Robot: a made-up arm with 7 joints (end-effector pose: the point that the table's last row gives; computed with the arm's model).
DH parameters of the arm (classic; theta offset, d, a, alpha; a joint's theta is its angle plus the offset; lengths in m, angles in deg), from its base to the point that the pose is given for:
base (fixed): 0 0.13 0.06 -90
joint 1: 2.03 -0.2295 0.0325 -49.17
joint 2: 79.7 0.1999 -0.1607 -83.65
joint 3: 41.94 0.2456 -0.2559 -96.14
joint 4: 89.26 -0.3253 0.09 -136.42
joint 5: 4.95 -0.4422 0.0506 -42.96
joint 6: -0.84 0.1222 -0.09 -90
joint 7: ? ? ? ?
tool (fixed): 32.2 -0.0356 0 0
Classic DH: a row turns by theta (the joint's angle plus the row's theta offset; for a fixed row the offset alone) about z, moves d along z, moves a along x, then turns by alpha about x.
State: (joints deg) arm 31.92 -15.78 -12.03 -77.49 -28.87 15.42 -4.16
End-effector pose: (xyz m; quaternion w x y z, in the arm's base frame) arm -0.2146 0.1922 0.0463 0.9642 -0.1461 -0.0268 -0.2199
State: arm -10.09 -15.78 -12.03 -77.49 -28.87 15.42 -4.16
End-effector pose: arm -0.0880 0.1922 -0.1160 0.8905 -0.0576 -0.3706 -0.2576
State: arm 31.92 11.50 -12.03 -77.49 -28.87 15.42 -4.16
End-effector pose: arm -0.1003 0.2516 0.0313 0.8940 -0.2759 0.1223 -0.3312
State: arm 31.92 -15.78 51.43 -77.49 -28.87 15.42 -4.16
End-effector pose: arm -0.1900 -0.0139 -0.1094 0.7659 -0.5718 -0.2780 -0.0961
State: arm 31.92 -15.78 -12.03 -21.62 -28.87 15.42 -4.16
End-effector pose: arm -0.2385 0.3108 0.0855 0.9668 0.0677 -0.1513 0.1946
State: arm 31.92 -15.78 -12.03 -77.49 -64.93 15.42 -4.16
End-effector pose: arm -0.2934 0.2854 0.0703 0.9529 -0.1975 -0.2299 0.0129
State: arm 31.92 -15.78 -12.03 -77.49 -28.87 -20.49 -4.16
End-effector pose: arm -0.4198 0.3185 0.0881 0.9924 -0.0723 -0.0585 0.0804
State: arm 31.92 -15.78 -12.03 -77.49 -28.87 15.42 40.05
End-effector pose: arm -0.2021 0.1775 0.0654 0.8553 -0.3987 -0.2879 -0.1632
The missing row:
joint 7: 24.47 -0.3901 0.0058 -90.1
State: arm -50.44 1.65 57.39 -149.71 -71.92 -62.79 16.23
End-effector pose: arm 0.4601 0.0509 -0.6467 0.4727 -0.7969 -0.2432 -0.2871
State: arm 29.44 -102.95 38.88 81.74 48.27 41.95 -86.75
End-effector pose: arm -0.1828 0.3139 -0.4849 0.8743 -0.3810 0.0812 0.2897
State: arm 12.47 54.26 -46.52 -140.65 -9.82 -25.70 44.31
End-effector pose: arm 0.3077 0.3431 0.1081 0.5349 -0.4570 0.3711 -0.6060
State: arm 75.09 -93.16 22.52 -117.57 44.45 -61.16 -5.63
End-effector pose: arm -0.5416 -0.0303 0.2580 0.9140 0.3765 -0.0430 -0.1448
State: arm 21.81 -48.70 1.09 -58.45 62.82 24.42 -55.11
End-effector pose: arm -0.0934 -0.0843 -0.2776 0.6669 0.4293 0.4427 -0.4183
